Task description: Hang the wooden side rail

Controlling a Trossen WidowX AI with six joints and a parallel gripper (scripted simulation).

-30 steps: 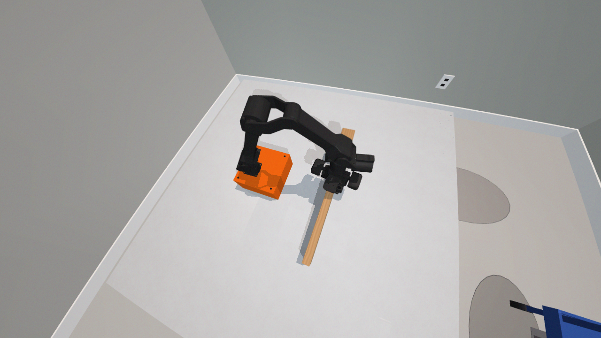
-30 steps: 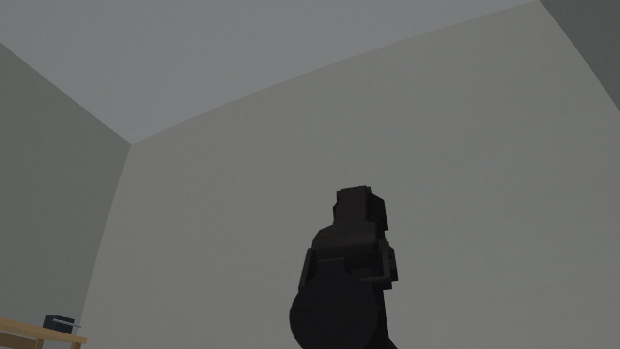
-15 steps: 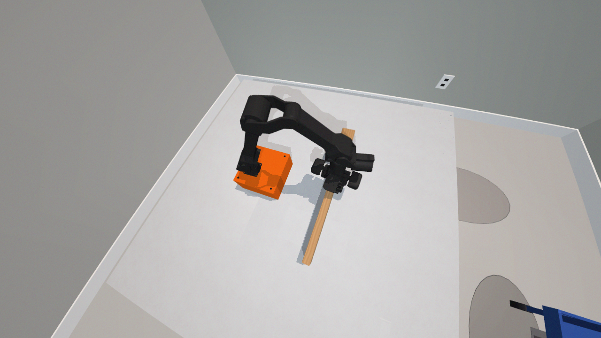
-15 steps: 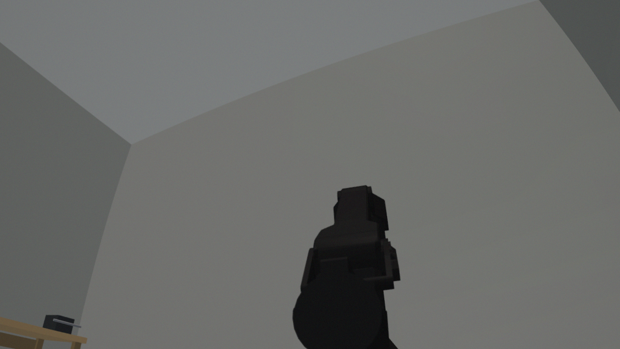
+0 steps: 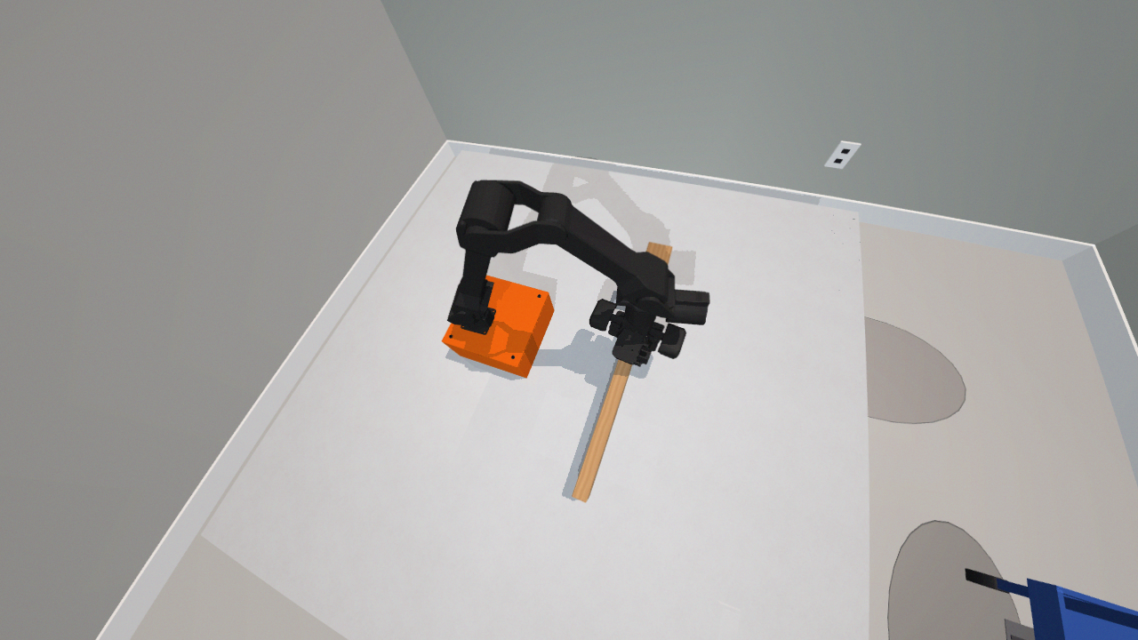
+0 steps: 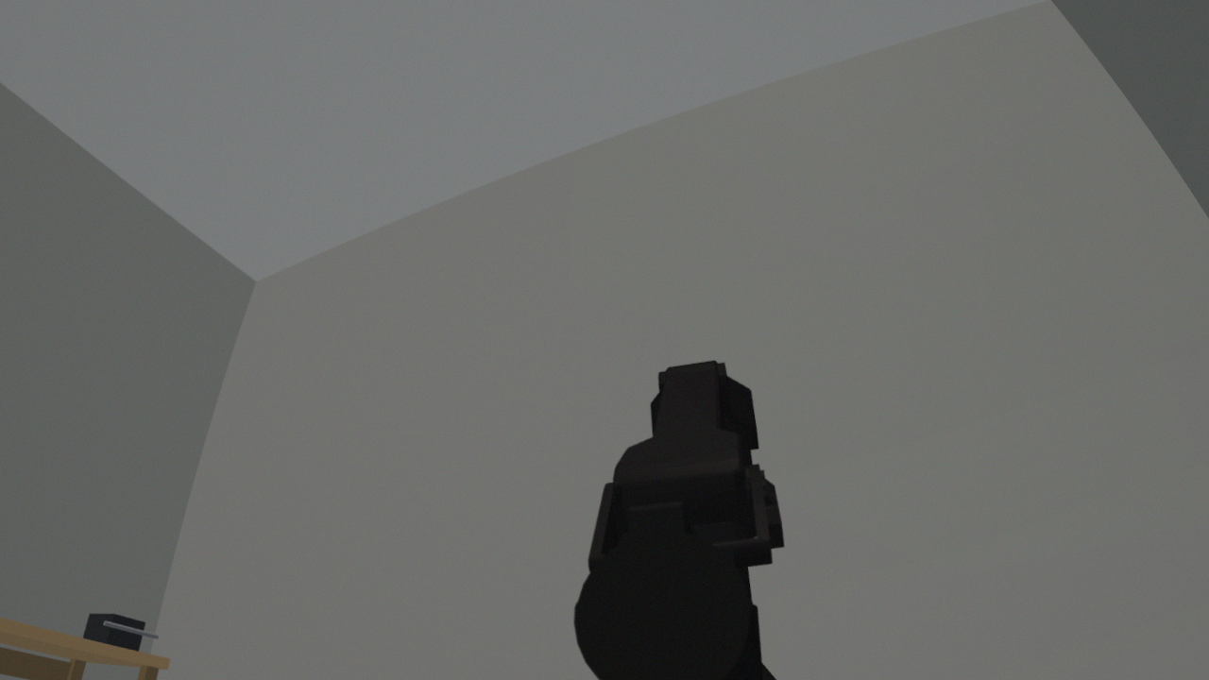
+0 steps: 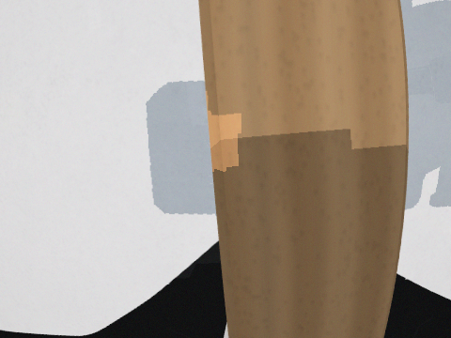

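The headboard post lies 10 mm ahead of my gripper tip, 150 mm to the left of it and 40 mm above it.
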